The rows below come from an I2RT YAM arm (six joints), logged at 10 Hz.
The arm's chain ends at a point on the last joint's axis. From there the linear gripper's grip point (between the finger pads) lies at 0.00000 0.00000 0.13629 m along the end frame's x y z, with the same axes.
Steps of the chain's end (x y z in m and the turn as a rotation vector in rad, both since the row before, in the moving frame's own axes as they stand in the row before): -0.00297, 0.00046, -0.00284, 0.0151, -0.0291, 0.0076; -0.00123, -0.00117, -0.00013, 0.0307, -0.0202, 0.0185; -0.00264, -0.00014, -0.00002, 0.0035, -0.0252, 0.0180; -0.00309, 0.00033, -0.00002, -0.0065, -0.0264, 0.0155; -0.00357, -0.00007, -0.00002, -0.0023, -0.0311, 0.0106
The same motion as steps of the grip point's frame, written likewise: -0.00693, -0.00161, -0.00291, 0.0151, -0.0291, 0.0076; -0.00394, -0.00538, -0.00022, 0.0307, -0.0202, 0.0185; -0.00607, -0.00065, -0.00006, 0.0035, -0.0252, 0.0180; -0.00669, 0.00119, -0.00007, -0.0065, -0.0264, 0.0155; -0.00781, 0.00022, -0.00009, -0.0023, -0.0311, 0.0106
